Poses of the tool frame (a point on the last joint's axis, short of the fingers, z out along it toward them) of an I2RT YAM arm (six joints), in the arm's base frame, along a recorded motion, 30 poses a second.
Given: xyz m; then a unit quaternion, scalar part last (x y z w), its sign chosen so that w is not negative.
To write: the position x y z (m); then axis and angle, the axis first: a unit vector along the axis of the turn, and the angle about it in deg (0 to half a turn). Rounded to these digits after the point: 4 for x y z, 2 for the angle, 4 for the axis.
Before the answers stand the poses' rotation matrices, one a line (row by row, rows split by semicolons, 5 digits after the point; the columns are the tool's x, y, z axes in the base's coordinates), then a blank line. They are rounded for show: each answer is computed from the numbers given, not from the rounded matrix.
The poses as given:
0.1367 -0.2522 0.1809 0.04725 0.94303 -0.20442 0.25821
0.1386 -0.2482 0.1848 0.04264 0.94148 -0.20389 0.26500
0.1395 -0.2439 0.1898 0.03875 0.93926 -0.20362 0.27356
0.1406 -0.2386 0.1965 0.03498 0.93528 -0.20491 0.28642
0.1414 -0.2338 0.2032 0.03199 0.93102 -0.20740 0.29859
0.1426 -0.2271 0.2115 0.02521 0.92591 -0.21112 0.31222
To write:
-0.86219 0.19468 0.46768; -0.01645 0.91196 -0.40995; -0.50632 -0.36115 -0.78308
-0.85591 0.18835 0.48160; -0.02777 0.91322 -0.40652; -0.51637 -0.36132 -0.77641
-0.84733 0.18420 0.49810; -0.03861 0.91408 -0.40370; -0.52966 -0.36130 -0.76741
-0.83348 0.18281 0.52143; -0.05195 0.91358 -0.40334; -0.55010 -0.36326 -0.75195
-0.81964 0.18342 0.54272; -0.06429 0.91192 -0.40529; -0.56926 -0.36709 -0.73566
-0.80377 0.17852 0.56753; -0.08515 0.90959 -0.40670; -0.58882 -0.37521 -0.71589

0.1367 -0.2522 0.1809 0.0489 0.9761 -0.2116 150.07
0.1386 -0.2482 0.1848 0.0442 0.9764 -0.2114 149.27
0.1395 -0.2439 0.1898 0.0403 0.9765 -0.2117 148.25
0.1406 -0.2386 0.1965 0.0365 0.9762 -0.2139 146.71
0.1414 -0.2338 0.2032 0.0335 0.9755 -0.2173 145.25
0.1426 -0.2271 0.2115 0.0265 0.9746 -0.2222 143.61

